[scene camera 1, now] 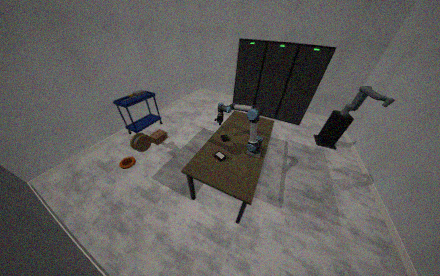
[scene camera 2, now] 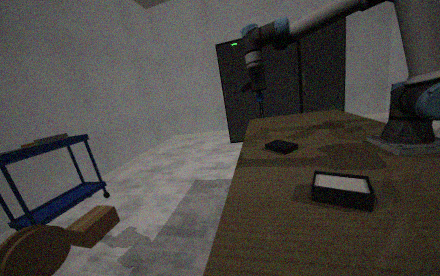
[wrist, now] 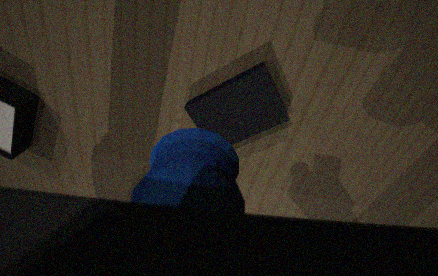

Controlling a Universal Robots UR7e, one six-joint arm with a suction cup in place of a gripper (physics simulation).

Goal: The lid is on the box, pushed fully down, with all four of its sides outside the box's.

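Frame: origin at the arm's base, x down, y ahead, z right, level; millimetres.
Seen in the pictures: hand, tool point: [scene camera 1: 220,124] [scene camera 2: 260,100] [wrist: 194,168]; arm's base, link origin: [scene camera 2: 405,138].
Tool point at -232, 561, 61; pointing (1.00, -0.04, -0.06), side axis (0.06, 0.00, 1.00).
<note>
Pixels of each thing's middle, then the offset from my tool point to it, as dx, dy, dz. Level surfaces: height alone.
- black box, body centre: [scene camera 2: 339,188] [scene camera 1: 220,156] +234, -156, -367
- dark lid, body centre: [wrist: 236,110] [scene camera 2: 280,146] [scene camera 1: 225,137] +244, -82, +34
- wooden table, surface height: dx +258
The black box [scene camera 1: 220,156] [scene camera 2: 342,198] [wrist: 26,120] stands on the table with its white inside showing from above; in the wrist view part of it shows at the left edge. The dark lid [scene camera 1: 225,138] [scene camera 2: 281,146] [wrist: 242,102] lies flat on the table, apart from the box and turned at an angle in the wrist view. My gripper, a blue suction cup [scene camera 2: 259,96] [wrist: 195,152], is open and hangs above the table with nothing on it. In the wrist view the cup overlaps the lid's near corner.
The wooden table [scene camera 1: 220,177] [scene camera 2: 260,240] carries the arm's base [scene camera 2: 407,137]. Off the table stand a blue cart [scene camera 1: 135,100] [scene camera 2: 60,197], a brown block [scene camera 1: 159,136] [scene camera 2: 95,225], an orange ring, dark cabinets [scene camera 1: 272,75] and a second arm on a black pedestal [scene camera 1: 334,130].
</note>
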